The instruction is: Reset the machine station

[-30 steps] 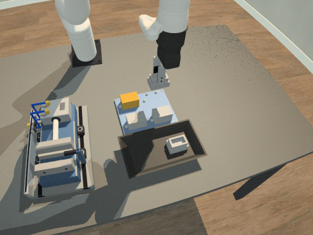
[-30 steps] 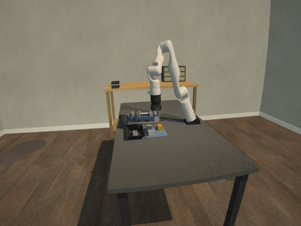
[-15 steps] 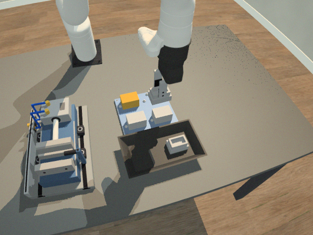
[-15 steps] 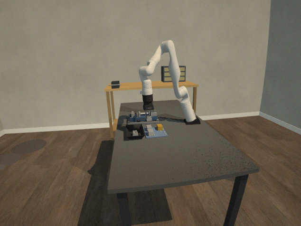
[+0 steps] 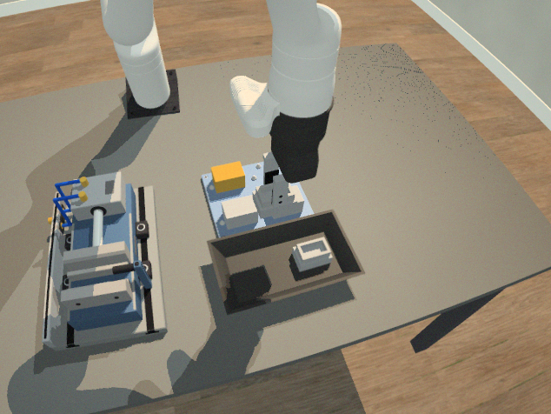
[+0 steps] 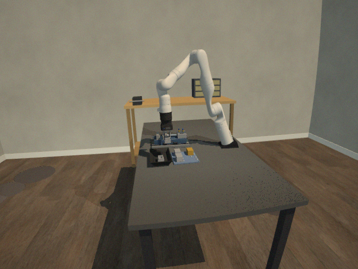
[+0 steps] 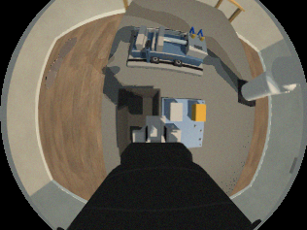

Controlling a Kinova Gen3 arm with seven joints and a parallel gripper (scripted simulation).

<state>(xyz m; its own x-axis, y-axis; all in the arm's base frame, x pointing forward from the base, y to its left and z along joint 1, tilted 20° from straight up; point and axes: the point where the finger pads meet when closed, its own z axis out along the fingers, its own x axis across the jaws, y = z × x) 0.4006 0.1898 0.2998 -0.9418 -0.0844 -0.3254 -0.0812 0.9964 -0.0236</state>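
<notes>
Right now my hand is 70 mm past the plain gray blank, 40 mm to the left of it and 140 mm above it. From my hand the other things lie so: yellow brass blank (160 mm behind, 50 mm to the right, 140 mm below); then vise (30 mm behind, 290 mm to the right, 130 mm below).
</notes>
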